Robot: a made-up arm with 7 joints.
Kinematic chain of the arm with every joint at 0, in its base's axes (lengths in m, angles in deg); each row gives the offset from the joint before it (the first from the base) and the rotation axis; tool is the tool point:
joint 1: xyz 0 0 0.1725 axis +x
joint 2: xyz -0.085 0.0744 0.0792 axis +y
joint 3: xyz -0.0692 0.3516 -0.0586 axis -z
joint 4: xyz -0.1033 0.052 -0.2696 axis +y
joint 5: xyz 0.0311 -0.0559 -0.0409 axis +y
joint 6: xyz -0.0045 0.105 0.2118 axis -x
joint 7: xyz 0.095 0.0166 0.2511 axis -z
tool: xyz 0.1 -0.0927 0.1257
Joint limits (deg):
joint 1: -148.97..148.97
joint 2: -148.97..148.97
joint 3: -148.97..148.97
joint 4: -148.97..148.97
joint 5: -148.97..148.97
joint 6: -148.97..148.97
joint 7: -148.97..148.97
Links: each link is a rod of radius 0.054 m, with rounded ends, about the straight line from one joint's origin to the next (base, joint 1, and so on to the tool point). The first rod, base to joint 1, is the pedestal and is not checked.
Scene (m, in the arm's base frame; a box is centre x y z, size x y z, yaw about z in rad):
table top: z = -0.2
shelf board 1: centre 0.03 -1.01 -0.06 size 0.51 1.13 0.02 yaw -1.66
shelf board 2: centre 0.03 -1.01 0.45 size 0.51 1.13 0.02 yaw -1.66
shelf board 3: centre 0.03 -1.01 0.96 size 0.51 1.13 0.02 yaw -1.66
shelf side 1: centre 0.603 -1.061 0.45 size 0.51 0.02 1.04 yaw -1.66
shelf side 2: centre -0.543 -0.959 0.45 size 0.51 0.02 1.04 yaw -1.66
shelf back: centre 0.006 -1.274 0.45 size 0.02 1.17 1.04 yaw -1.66
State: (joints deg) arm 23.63 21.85 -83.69 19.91 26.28 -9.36 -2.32
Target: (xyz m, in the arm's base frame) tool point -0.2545 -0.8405 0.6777
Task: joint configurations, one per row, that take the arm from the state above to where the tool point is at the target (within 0.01 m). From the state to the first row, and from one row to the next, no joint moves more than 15 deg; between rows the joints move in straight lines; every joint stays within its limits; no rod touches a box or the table.
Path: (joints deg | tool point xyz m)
1: 23.38 35.22 -82.25 32.39 37.76 -8.01 -3.77 | -0.2819 0.9439 0.3265
2: 23.14 48.59 -80.81 44.87 49.24 -6.66 -5.21 | -0.5412 0.9343 0.2034
3: 22.89 61.96 -79.36 57.36 60.73 -5.31 -6.66 | -0.8229 0.7766 0.1806
4: 22.64 75.34 -77.92 69.84 72.21 -3.96 -8.11 | -1.0275 0.4944 0.2744
5: 22.40 88.71 -76.48 82.32 83.69 -2.61 -9.56 | -1.0700 0.1476 0.4467
6: 22.15 102.08 -75.04 94.80 95.17 -1.26 -11.00 | -0.9171 -0.1831 0.6209
7: 21.90 115.45 -73.59 107.29 106.65 0.09 -12.45 | -0.6039 -0.4189 0.7149
8: 21.66 128.82 -72.15 119.77 118.13 1.44 -13.90 | -0.2246 -0.5059 0.6777
9: 33.38 131.33 -68.39 114.49 113.40 5.61 -14.95 | -0.2402 -0.6152 0.7016
10: 45.11 133.83 -64.63 109.21 108.66 9.77 -16.01 | -0.2498 -0.7283 0.7022
11: 56.84 136.34 -60.87 103.93 103.92 13.94 -17.06 | -0.2544 -0.8405 0.6777

